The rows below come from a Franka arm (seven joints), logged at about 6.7 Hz.
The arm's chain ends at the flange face. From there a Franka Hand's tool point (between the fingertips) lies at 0.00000 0.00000 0.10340 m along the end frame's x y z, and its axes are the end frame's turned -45 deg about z.
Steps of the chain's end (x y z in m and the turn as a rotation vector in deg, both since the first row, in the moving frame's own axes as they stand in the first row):
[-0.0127 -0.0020 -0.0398 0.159 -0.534 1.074]
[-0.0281 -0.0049 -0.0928 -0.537 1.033 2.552]
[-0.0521 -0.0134 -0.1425 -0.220 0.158 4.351]
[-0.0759 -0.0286 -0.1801 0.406 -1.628 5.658]
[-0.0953 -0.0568 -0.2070 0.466 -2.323 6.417]
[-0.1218 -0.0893 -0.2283 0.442 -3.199 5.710]
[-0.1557 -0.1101 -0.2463 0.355 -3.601 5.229]
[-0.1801 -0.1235 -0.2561 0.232 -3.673 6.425]
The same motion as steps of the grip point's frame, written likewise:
[-0.0080 -0.0113 -0.0398 0.490 -0.265 1.074]
[-0.0158 -0.0213 -0.0928 -1.110 0.351 2.552]
[-0.0275 -0.0458 -0.1425 -0.267 -0.044 4.351]
[-0.0349 -0.0766 -0.1801 1.438 -0.864 5.658]
[-0.0294 -0.1112 -0.2071 1.972 -1.313 6.417]
[-0.0263 -0.1541 -0.2285 2.575 -1.949 5.710]
[-0.0361 -0.1932 -0.2465 2.797 -2.295 5.229]
[-0.0441 -0.2199 -0.2563 2.761 -2.433 6.425]

